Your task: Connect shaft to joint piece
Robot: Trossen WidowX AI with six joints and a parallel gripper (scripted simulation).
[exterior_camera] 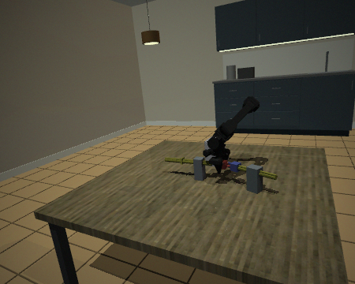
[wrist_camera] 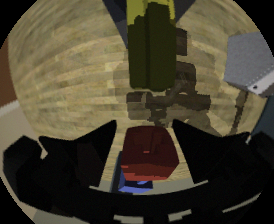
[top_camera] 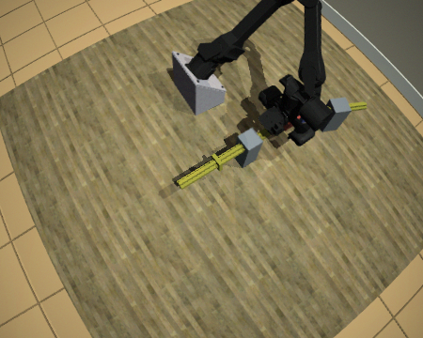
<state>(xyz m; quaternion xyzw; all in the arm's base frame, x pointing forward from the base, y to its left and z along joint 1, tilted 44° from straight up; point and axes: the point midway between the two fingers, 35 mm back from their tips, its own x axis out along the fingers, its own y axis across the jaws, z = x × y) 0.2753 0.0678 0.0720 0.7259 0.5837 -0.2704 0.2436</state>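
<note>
My gripper tip is now 4 cm below the red joint piece and 1 cm to the right of it.
</note>
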